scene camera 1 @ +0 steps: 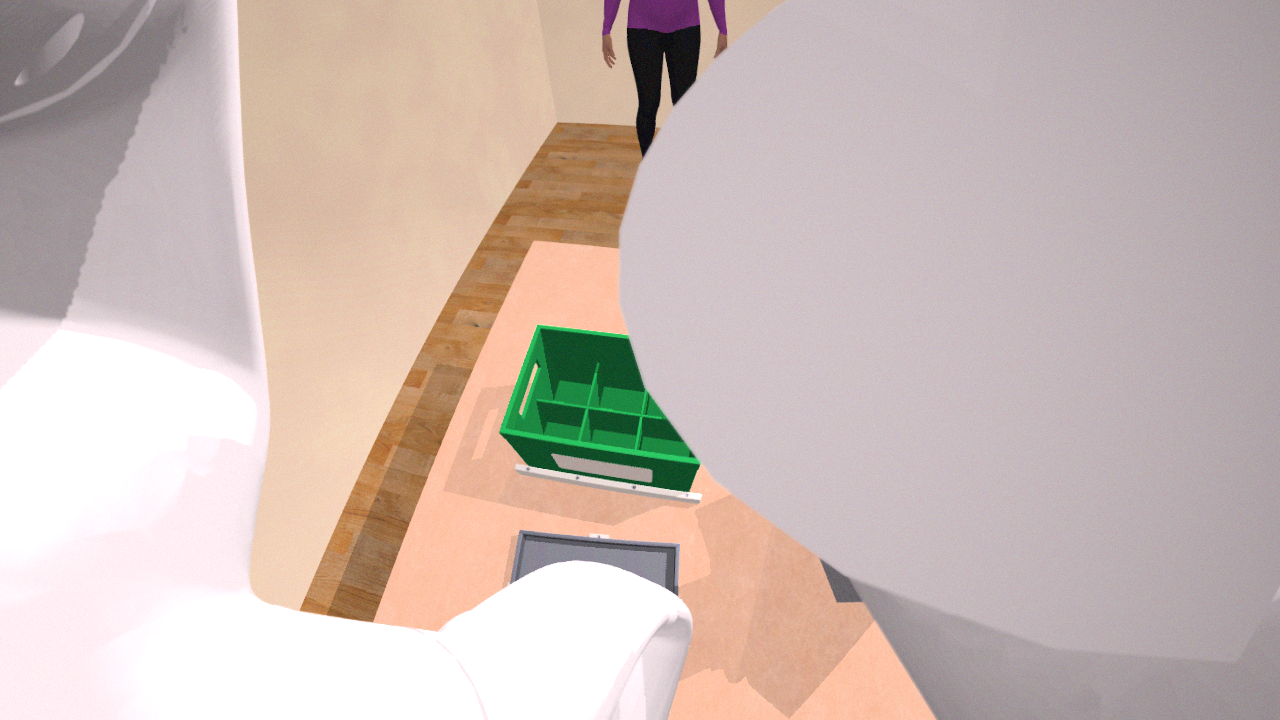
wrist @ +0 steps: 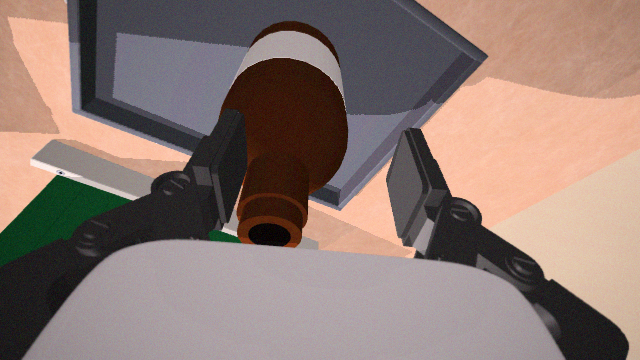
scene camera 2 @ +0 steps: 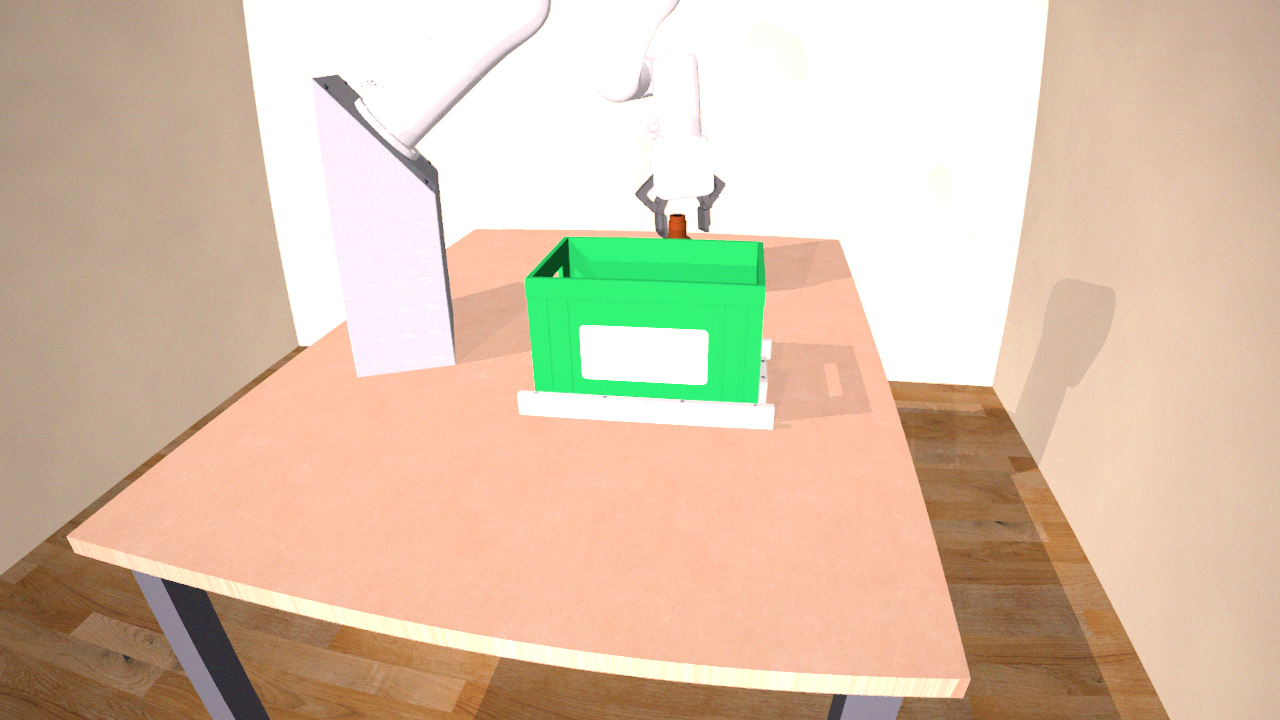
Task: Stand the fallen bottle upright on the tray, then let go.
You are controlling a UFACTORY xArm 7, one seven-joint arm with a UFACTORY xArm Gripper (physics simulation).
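Where they show: gripper, fingertip midpoint: (wrist: 320,146) (scene camera 2: 683,233); arm's base, origin of the base link: (scene camera 2: 385,131).
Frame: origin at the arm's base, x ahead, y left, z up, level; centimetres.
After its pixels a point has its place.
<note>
The brown bottle (scene camera 2: 677,228) @(z -19.2, x 34.5, y 28.0 cm) (wrist: 290,115) @(z -21.9, x 32.2, y 31.7 cm) with a white label band stands on the grey tray (scene camera 1: 648,562) @(z -32.8, x 27.9, y 18.7 cm) (wrist: 165,75) @(z -32.8, x 27.7, y 21.3 cm) and looks upright. Its mouth faces the wrist camera. My gripper (scene camera 2: 682,224) @(z -21.2, x 33.9, y 32.1 cm) (wrist: 320,146) @(z -21.2, x 33.9, y 32.1 cm) is open around the bottle's neck and shoulder. In the wrist view the left finger is very near or against the bottle; whether they touch is not clear. A wide gap separates the right finger from it. In scene camera 1 the arm hides the bottle, the gripper and much of the tray. In scene camera 2 the crate hides the bottle's lower part and the tray.
A green divided crate (scene camera 1: 673,470) @(z -20.3, x 29.5, y 7.1 cm) (scene camera 2: 644,308) @(z -19.1, x 45.0, y -7.6 cm) (wrist: 65,215) @(z -26.8, x 29.1, y 6.9 cm) stands near the tray, with a white strip (scene camera 1: 608,484) @(z -30.3, x 38.8, y 10.7 cm) (scene camera 2: 644,411) @(z -31.7, x 45.3, y -8.7 cm) along one side. A tall grey pedestal (scene camera 2: 389,250) @(z -15.1, x 7.7, y -9.4 cm) carries the arm. A person (scene camera 1: 662,71) stands beyond the table.
</note>
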